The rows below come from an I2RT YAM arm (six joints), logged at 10 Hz.
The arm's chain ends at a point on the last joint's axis. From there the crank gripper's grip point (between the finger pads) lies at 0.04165 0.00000 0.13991 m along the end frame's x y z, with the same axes.
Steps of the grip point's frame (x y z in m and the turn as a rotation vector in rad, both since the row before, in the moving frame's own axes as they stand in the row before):
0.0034 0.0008 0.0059 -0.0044 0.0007 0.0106
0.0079 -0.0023 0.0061 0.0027 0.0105 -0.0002
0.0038 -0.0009 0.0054 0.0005 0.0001 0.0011
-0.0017 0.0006 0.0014 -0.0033 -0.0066 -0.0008
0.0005 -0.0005 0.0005 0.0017 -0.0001 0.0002
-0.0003 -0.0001 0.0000 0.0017 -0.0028 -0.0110
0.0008 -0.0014 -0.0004 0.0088 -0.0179 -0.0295
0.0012 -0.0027 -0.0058 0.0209 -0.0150 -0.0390
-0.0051 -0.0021 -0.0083 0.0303 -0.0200 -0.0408
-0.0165 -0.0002 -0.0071 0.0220 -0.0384 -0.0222
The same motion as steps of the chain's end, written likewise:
0.0033 -0.0003 0.0059 -0.0044 0.0007 0.0106
0.0064 -0.0019 0.0065 0.0027 0.0105 -0.0002
0.0038 -0.0009 0.0054 0.0005 0.0001 0.0011
-0.0008 0.0002 0.0011 -0.0033 -0.0066 -0.0008
0.0005 -0.0003 0.0005 0.0017 -0.0001 0.0002
0.0001 0.0006 -0.0001 0.0017 -0.0028 -0.0110
0.0033 0.0010 -0.0011 0.0088 -0.0179 -0.0295
0.0034 0.0018 -0.0064 0.0209 -0.0150 -0.0390
-0.0022 0.0038 -0.0090 0.0303 -0.0200 -0.0408
-0.0111 0.0038 -0.0086 0.0220 -0.0384 -0.0222

